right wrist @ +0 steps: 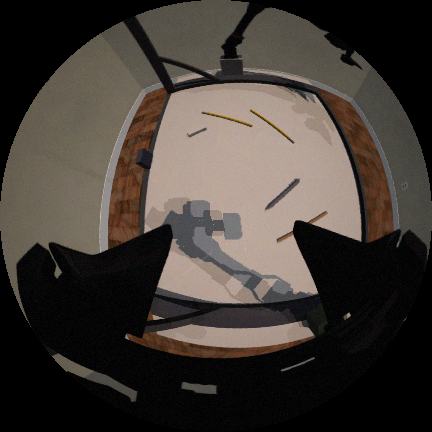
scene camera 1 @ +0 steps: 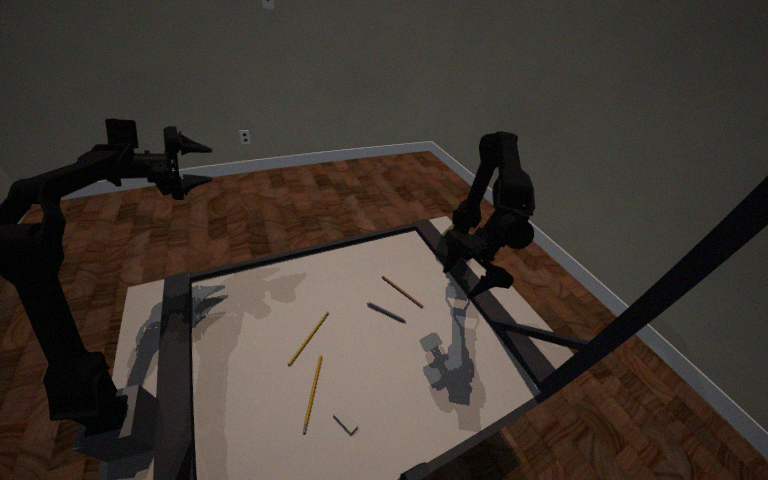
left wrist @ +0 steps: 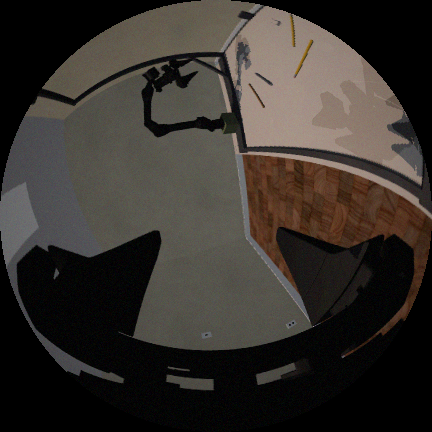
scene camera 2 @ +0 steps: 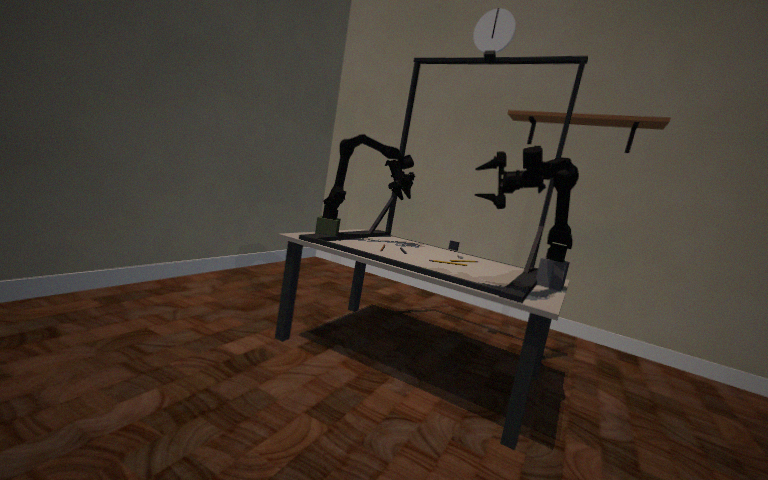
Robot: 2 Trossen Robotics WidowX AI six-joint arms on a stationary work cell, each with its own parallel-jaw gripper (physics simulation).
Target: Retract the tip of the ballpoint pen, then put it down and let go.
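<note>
The grey ballpoint pen lies flat on the white table top, right of centre in scene camera 1. The state of its tip is too small to tell. My right gripper is open and empty, high above the table's right side in scene camera 1; in the right wrist view the pen lies beyond and between its fingers. My left gripper is open and empty, high above the table's left side in scene camera 1, pointing sideways.
A brown stick lies beside the pen. Two yellow pencils and a small grey L-shaped piece lie farther off. A dark frame borders the table top, and a slanting dark post rises at the right in scene camera 1.
</note>
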